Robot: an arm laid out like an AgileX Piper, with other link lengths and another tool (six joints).
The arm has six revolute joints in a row. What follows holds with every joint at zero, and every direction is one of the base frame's. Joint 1 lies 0.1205 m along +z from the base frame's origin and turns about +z. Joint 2 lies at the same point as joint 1 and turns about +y. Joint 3 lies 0.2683 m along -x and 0.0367 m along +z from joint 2 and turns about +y. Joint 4 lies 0.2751 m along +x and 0.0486 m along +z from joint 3 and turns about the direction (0.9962, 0, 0.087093). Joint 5 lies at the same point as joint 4 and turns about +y. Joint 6 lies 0.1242 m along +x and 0.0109 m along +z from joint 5 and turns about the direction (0.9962, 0, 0.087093). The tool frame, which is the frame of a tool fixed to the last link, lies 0.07 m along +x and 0.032 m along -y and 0.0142 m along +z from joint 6; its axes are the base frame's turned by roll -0.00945, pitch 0.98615 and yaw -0.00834 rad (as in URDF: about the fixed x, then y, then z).
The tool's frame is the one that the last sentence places.
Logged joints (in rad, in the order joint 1, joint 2, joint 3, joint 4, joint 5, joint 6), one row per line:
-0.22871 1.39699 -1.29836 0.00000 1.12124 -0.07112
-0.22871 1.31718 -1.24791 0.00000 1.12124 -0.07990
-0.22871 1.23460 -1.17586 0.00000 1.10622 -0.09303
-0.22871 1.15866 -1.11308 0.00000 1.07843 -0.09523
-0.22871 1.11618 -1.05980 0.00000 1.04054 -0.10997
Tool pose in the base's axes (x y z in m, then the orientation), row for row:
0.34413 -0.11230 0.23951 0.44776 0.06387 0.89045 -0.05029
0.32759 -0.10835 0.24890 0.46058 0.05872 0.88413 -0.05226
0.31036 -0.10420 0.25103 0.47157 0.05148 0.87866 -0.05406
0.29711 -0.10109 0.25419 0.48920 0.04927 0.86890 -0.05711
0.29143 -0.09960 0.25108 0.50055 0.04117 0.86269 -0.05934
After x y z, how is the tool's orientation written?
As a quaternion, w x y z.
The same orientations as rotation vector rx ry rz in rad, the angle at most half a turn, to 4 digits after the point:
0.1581 2.2039 -0.1245
0.1445 2.1757 -0.1286
0.1261 2.1517 -0.1324
0.1197 2.1113 -0.1388
0.0995 2.0858 -0.1435

